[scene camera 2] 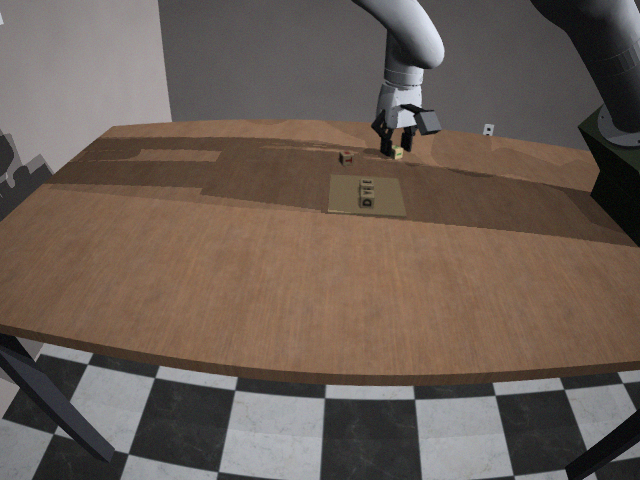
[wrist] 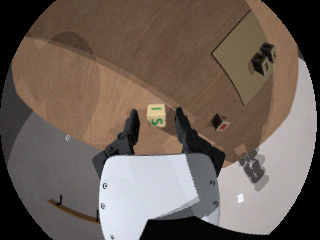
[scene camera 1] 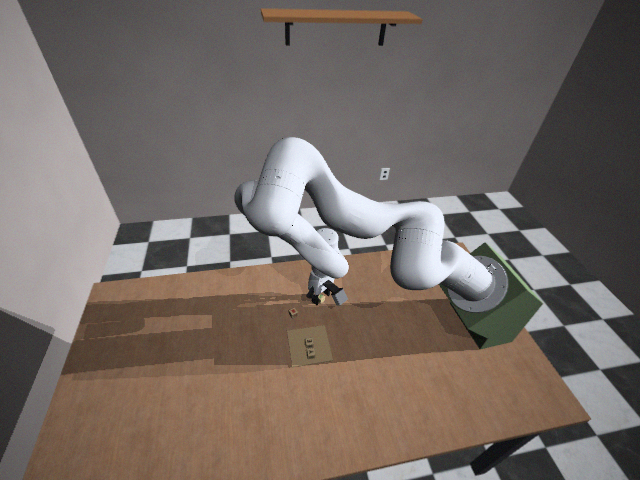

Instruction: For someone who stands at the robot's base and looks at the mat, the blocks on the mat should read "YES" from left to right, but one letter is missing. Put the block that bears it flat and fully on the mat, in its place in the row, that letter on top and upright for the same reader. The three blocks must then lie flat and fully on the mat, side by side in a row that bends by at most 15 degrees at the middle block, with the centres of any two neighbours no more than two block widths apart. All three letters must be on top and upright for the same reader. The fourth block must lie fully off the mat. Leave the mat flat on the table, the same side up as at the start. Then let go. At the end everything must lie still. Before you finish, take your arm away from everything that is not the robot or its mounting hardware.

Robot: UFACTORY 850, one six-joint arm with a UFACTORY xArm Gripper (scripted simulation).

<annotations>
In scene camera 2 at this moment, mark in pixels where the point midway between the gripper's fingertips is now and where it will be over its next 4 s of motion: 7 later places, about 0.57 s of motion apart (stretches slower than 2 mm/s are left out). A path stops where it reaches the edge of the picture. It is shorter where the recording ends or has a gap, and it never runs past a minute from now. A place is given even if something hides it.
My gripper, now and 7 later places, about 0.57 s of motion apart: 395,152; 395,156; 396,146; 399,118; 389,123; 371,135; 369,137; 368,156
</annotations>
